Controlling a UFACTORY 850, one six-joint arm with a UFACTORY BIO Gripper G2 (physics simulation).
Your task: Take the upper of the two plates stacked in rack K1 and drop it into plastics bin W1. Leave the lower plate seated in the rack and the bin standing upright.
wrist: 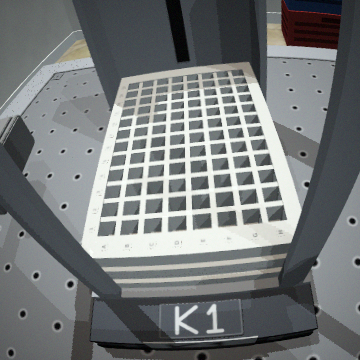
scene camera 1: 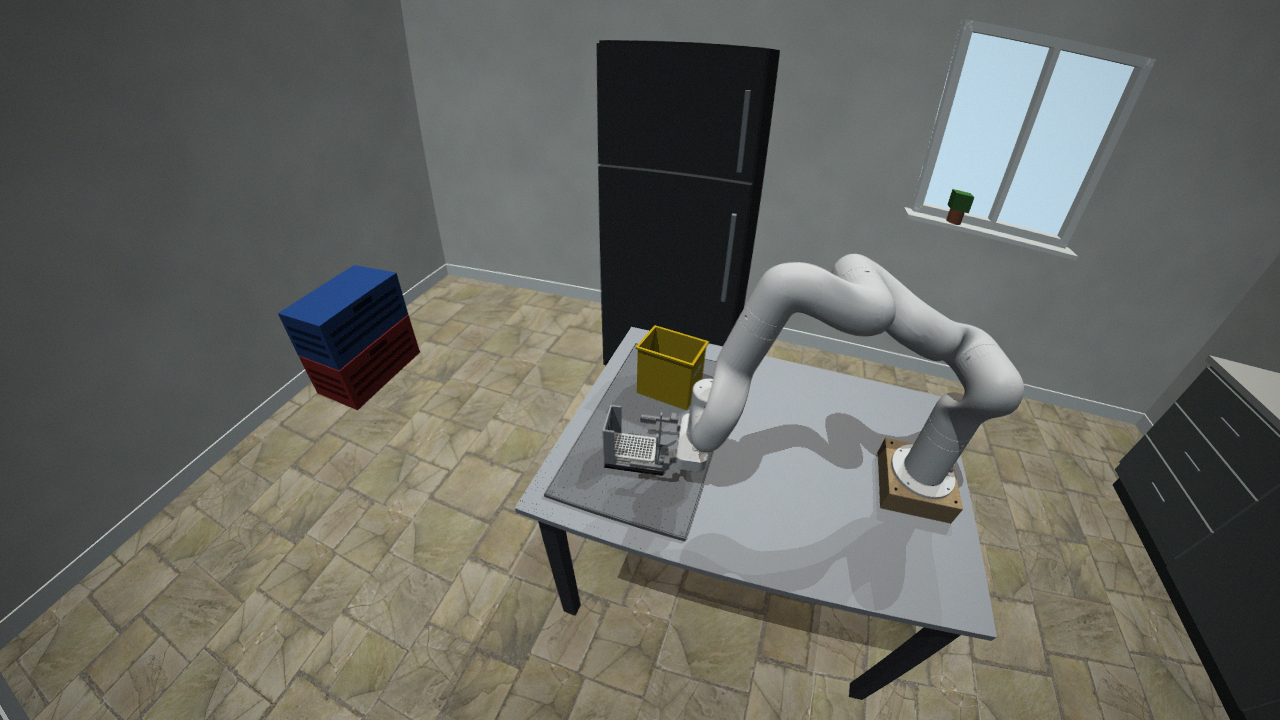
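The upper plate (scene camera 1: 635,446) (wrist: 165,249), white with a grid of square wells, lies flat in rack K1 (scene camera 1: 611,440) (wrist: 127,322). The lower plate (wrist: 200,283) shows as thin layered edges beneath it. The dark rack has a tall slotted back wall and two slanting front posts, large in the wrist view. My gripper (scene camera 1: 650,440) is open and empty, low at the rack with its fingers spread toward the rack's sides. One finger pad shows at the wrist view's left edge; the other finger is out of that view. The yellow plastics bin (scene camera 1: 666,376) stands upright behind the rack; its label is not visible.
The rack and bin stand on a grey perforated board (scene camera 1: 626,512) (wrist: 42,200) on the table (scene camera 1: 805,546). The arm's wooden base block (scene camera 1: 921,508) is at the table's right. Blue and red crates (scene camera 1: 358,340) (wrist: 312,27) stand on the floor beyond the table.
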